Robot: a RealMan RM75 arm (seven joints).
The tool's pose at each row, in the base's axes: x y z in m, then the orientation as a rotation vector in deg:
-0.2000 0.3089 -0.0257 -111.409 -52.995 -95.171
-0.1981 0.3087 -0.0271 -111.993 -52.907 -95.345
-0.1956 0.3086 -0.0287 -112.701 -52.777 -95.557
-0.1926 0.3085 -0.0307 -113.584 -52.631 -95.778
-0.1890 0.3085 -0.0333 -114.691 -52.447 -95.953
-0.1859 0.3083 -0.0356 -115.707 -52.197 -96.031
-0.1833 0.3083 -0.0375 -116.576 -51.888 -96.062
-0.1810 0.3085 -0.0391 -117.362 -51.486 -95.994
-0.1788 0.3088 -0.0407 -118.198 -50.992 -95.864
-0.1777 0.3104 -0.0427 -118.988 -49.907 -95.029
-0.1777 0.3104 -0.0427 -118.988 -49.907 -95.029
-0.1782 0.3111 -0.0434 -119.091 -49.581 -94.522
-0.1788 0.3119 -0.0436 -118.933 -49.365 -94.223
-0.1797 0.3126 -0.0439 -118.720 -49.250 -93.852
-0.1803 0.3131 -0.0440 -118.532 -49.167 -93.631
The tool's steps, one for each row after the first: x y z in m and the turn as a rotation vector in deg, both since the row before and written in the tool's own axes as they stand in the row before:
-0.0013 0.0014 0.0015 -0.467 -0.293 -0.099
-0.0014 0.0017 0.0020 -0.572 -0.348 -0.107
-0.0018 0.0020 0.0025 -0.684 -0.452 -0.127
-0.0023 0.0022 0.0031 -0.796 -0.599 -0.117
-0.0020 0.0020 0.0026 -0.698 -0.557 -0.019
-0.0016 0.0015 0.0023 -0.597 -0.467 0.060
-0.0013 0.0012 0.0022 -0.508 -0.428 0.176
-0.0012 0.0010 0.0022 -0.522 -0.460 0.254
-0.0014 -0.0007 0.0023 -0.195 -0.554 0.962
0.0000 0.0000 0.0000 0.000 0.000 0.000
-0.0006 -0.0009 0.0002 0.175 -0.176 0.421
-0.0001 -0.0010 0.0001 0.231 0.035 0.302
-0.0002 -0.0011 -0.0002 0.329 0.021 0.274
-0.0001 -0.0008 -0.0001 0.230 0.053 0.183

